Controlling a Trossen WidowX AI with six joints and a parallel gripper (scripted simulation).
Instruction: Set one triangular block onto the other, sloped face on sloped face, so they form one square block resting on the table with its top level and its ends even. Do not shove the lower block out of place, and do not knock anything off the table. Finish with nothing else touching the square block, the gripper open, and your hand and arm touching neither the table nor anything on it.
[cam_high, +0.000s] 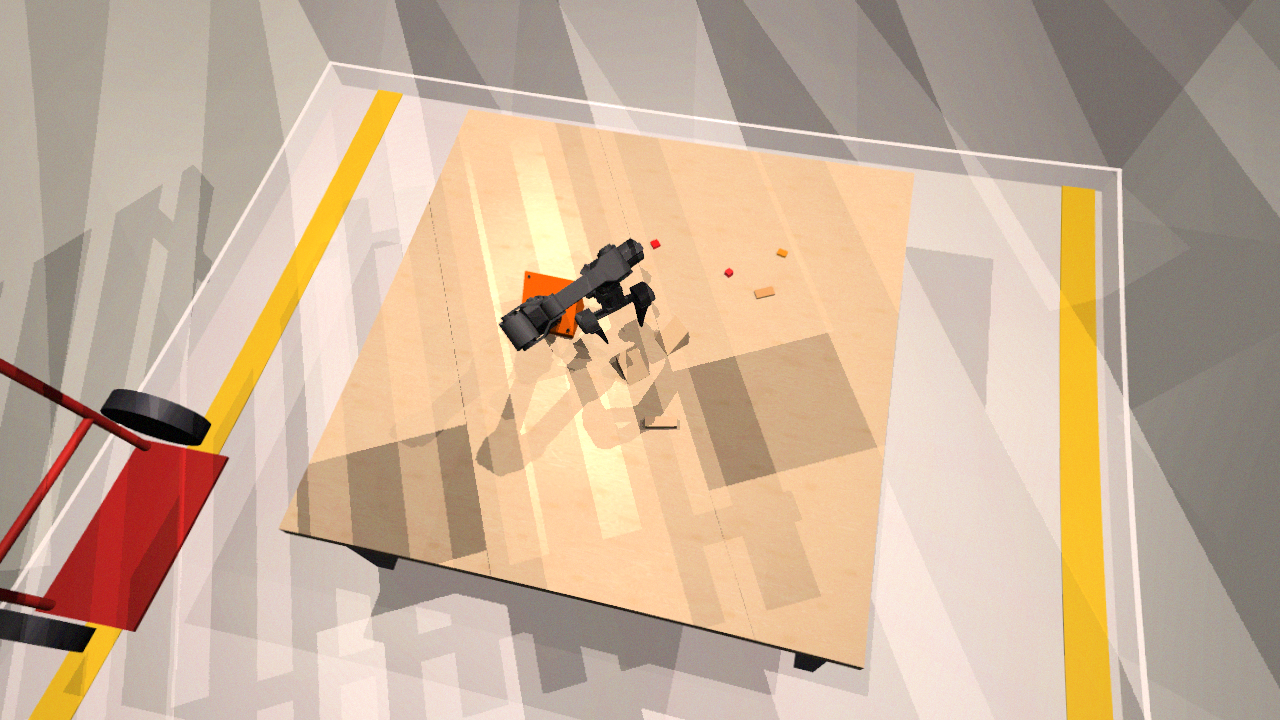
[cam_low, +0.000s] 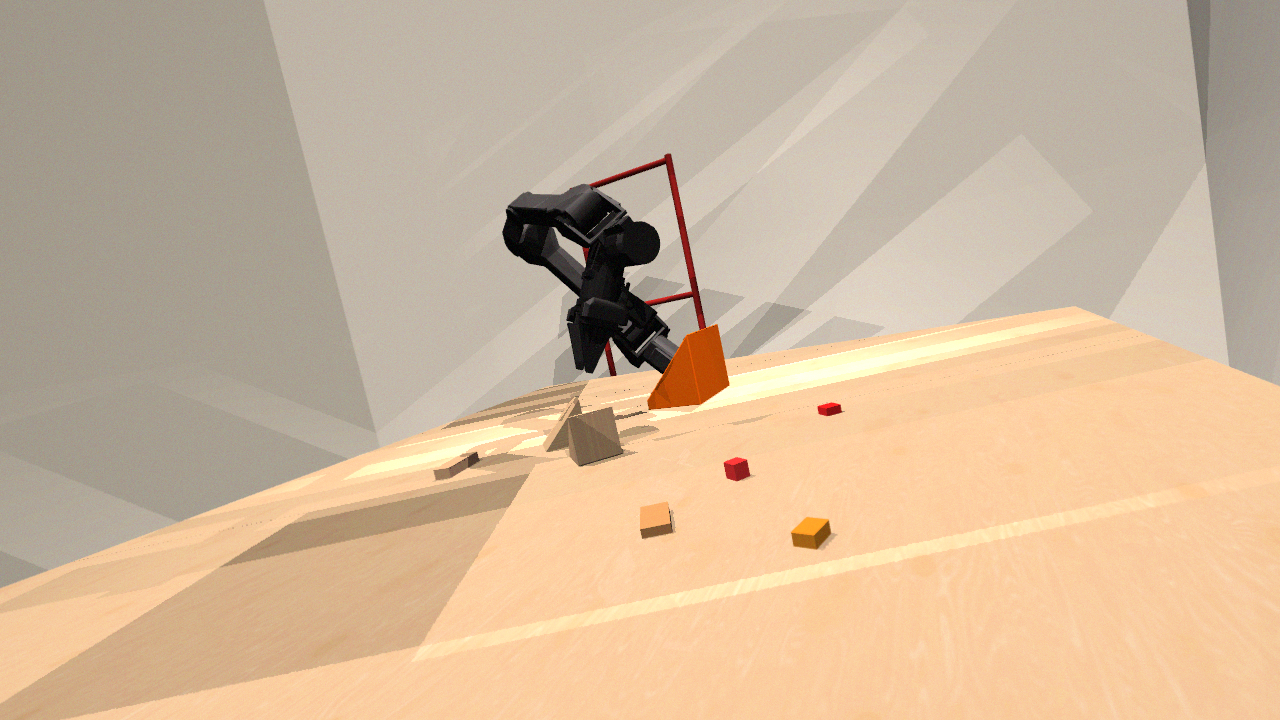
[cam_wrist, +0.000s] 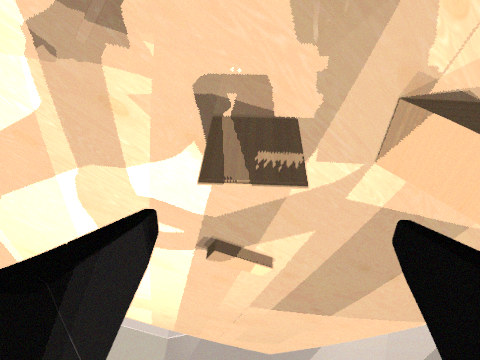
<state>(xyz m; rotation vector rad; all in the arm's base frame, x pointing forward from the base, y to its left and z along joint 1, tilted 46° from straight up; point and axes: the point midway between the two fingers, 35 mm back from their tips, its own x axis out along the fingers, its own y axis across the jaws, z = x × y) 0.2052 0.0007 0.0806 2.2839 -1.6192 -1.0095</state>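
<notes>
Right now my gripper tip is 12 cm short of the thin flat wooden piece, 17 cm to the left of it and 9 cm above it. Round my gripper tip: orange cube (35 cm ahead, 36 cm to the left, 9 cm below).
</notes>
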